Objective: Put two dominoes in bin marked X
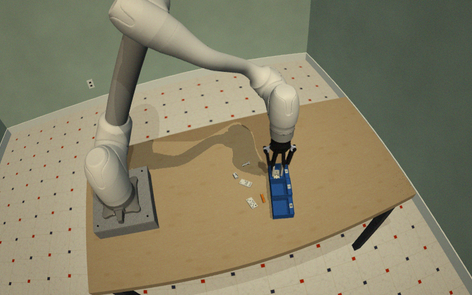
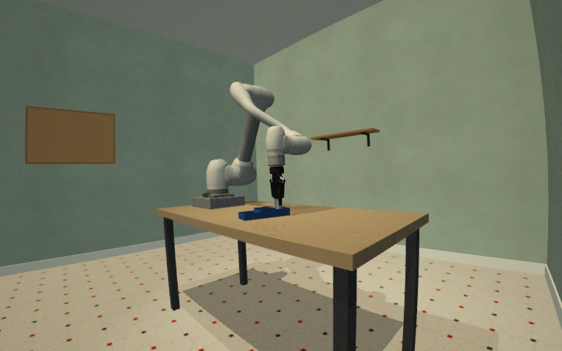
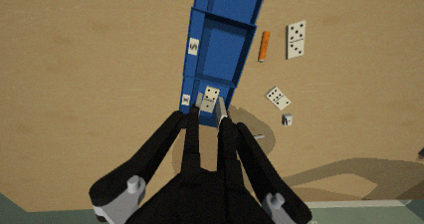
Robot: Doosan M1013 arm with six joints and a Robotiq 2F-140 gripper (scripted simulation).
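The white domino lies 4 cm below my hand. The rest, counted from my hand: grey screw 10 cm behind, 10 cm to the left, 5 cm below; blue bin 1 cm behind, 8 cm to the right, 3 cm below; orange stick 9 cm behind, 9 cm to the right, 5 cm below.
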